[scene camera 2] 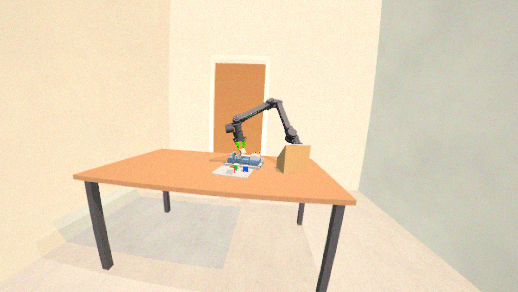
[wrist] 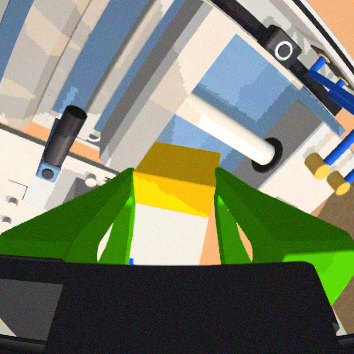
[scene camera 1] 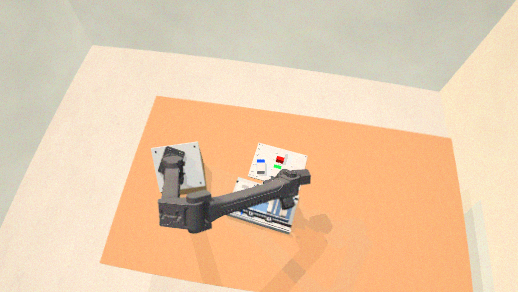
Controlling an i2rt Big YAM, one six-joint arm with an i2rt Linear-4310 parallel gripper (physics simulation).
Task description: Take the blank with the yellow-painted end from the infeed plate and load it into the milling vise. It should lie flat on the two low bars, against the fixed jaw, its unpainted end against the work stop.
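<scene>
My gripper is shut on the blank with the yellow-painted end, above the milling vise. In the wrist view the yellow end points away from the palm and the white body runs back between the green fingers, partly hidden. The blank looks tilted and clear of the vise. A black cylinder on a blue bracket shows at the vise's left side. The infeed plate lies beside the vise. In scene camera 1 the arm hides the fingers and the blank.
Blanks with blue, red and green paint are on the infeed plate. A white screw rod and brass-tipped blue hoses show on the vise's right. The arm stands on a wooden block.
</scene>
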